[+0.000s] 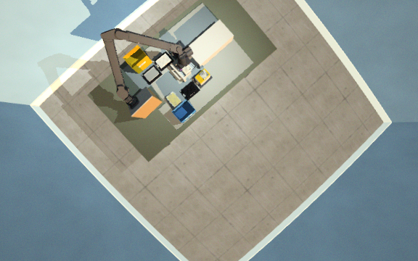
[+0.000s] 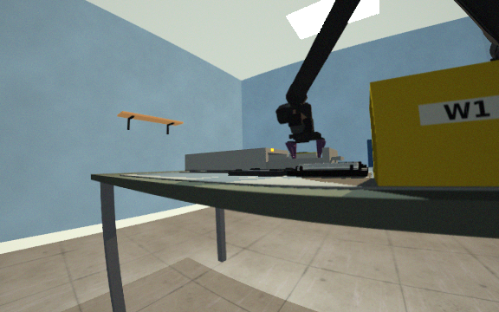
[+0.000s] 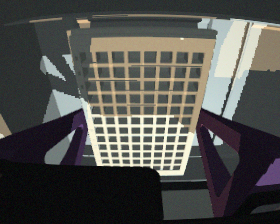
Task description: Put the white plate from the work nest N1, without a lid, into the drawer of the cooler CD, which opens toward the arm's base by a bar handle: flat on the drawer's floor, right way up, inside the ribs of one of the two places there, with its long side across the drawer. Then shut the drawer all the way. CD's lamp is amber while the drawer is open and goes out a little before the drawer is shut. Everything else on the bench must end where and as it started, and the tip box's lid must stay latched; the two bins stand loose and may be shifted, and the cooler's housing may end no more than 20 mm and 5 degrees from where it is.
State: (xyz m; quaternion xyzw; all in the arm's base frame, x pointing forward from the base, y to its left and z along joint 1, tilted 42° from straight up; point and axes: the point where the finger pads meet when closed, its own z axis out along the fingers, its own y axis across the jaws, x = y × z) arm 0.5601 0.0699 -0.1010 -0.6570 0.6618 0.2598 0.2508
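The cooler drawer is 40 mm ahead of my hand and 10 mm below it. Also, from my hand: white plate right at my hand; cooler CD 180 mm ahead; yellow tip box 50 mm ahead, 200 mm to the right, 20 mm above.
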